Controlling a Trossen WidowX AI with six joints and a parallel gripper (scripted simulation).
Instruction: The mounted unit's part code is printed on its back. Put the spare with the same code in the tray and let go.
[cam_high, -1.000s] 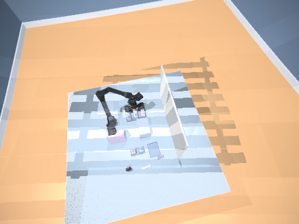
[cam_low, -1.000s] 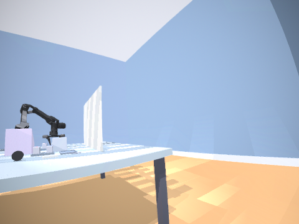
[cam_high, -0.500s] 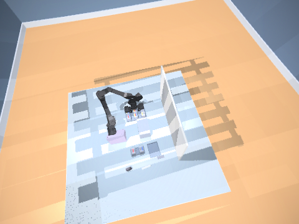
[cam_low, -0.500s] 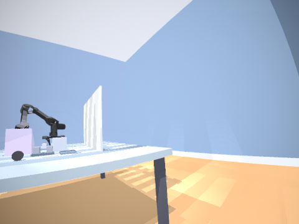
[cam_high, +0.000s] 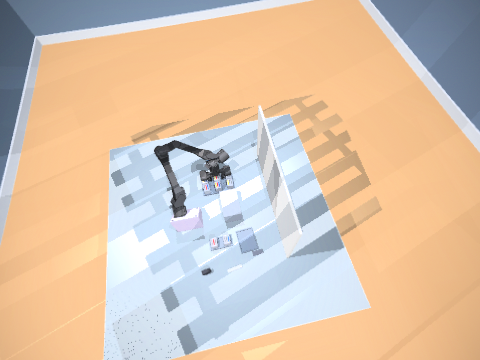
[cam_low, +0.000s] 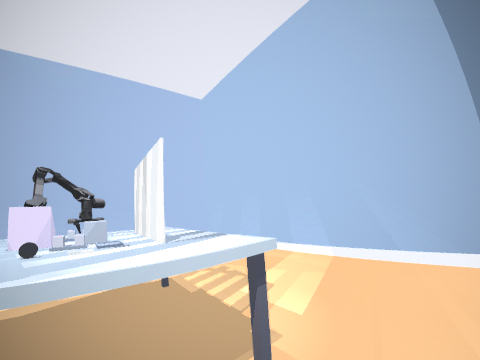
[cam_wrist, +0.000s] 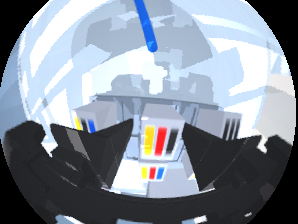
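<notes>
Right now my gripper tip is 20 mm below the spare. From my gripper tip the other things lie so: grey tray: 410 mm to the right, 130 mm ahead, 10 mm below; blue marker pen: 150 mm to the left, 40 mm behind, 10 mm below; white upright panel: 310 mm ahead, 210 mm above, 190 mm to the right.
</notes>
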